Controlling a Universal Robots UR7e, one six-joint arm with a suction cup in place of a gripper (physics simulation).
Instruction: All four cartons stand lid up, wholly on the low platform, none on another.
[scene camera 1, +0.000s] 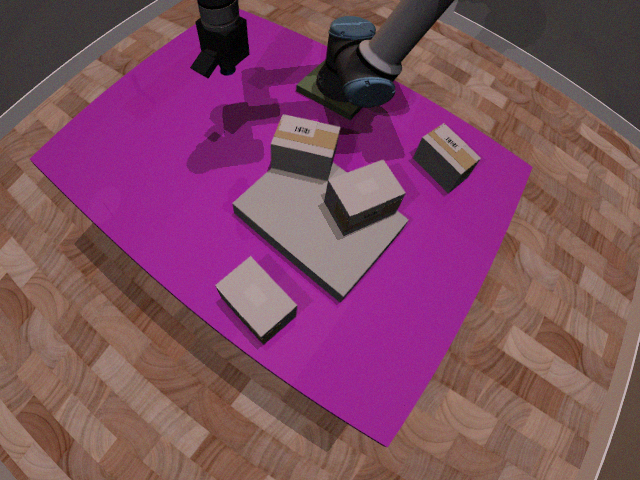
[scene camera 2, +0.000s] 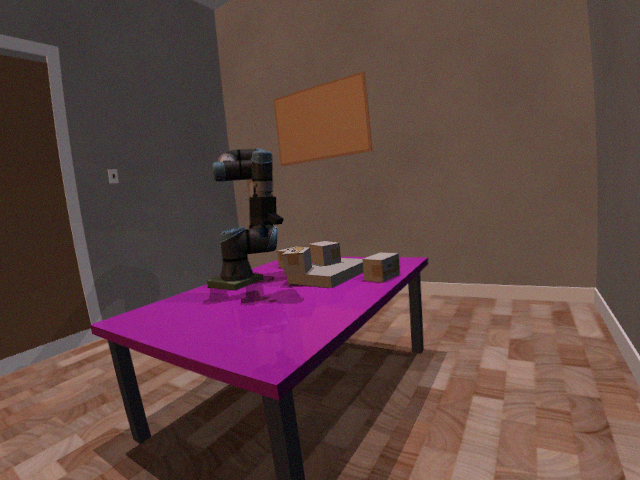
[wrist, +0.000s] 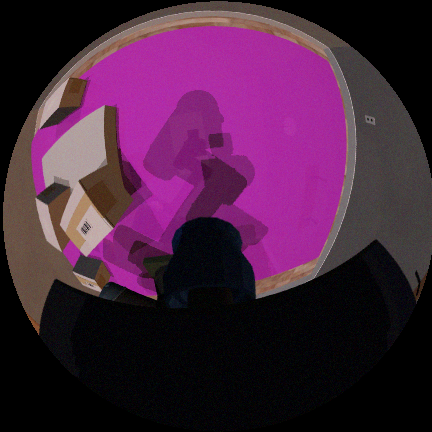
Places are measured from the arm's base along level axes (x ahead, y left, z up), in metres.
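Pixels of known places: hand, tool point: (scene camera 2: 263, 236) (wrist: 206, 248); arm's base, link origin: (scene camera 2: 237, 276).
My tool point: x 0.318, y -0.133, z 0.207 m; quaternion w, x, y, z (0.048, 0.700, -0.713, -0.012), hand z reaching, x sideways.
Observation:
Ahead of a thing's pixels: the offset from my tool point to its top centre. Level surfaces: height alone.
The low grey platform {dx +0.080, dy +0.325, dz -0.189 m} (scene camera 1: 305, 227) (scene camera 2: 338, 273) (wrist: 80, 145) lies mid-table. One carton {dx -0.011, dy +0.213, dz -0.095 m} (scene camera 1: 305, 147) (scene camera 2: 297, 262) (wrist: 95, 215) stands lid up at its back corner; it seems to reach past the platform edge, and its far base is hidden. A second carton {dx +0.021, dy +0.390, dz -0.097 m} (scene camera 1: 366, 193) (scene camera 2: 324, 253) (wrist: 54, 215) rests on the platform's right part, plain face up, label on a side. A third {dx -0.251, dy +0.496, dz -0.143 m} (scene camera 1: 447, 155) (wrist: 92, 272) stands lid up on the table, back right. A fourth {dx +0.328, dy +0.336, dz -0.145 m} (scene camera 1: 255, 299) (scene camera 2: 381, 267) (wrist: 65, 102) lies lid sideways on the table in front. My suction cup (scene camera 1: 227, 69) (wrist: 207, 240) is high, away from the cartons, holding nothing.
The magenta table {dz -0.236 m} (scene camera 1: 155, 206) (scene camera 2: 232, 330) (wrist: 280, 150) carries the cartons and platform. The arm's base stands on a green plate (scene camera 1: 305, 88) (scene camera 2: 219, 283) (wrist: 155, 265) behind the platform. The elevated arm casts shadows on the table left of the platform.

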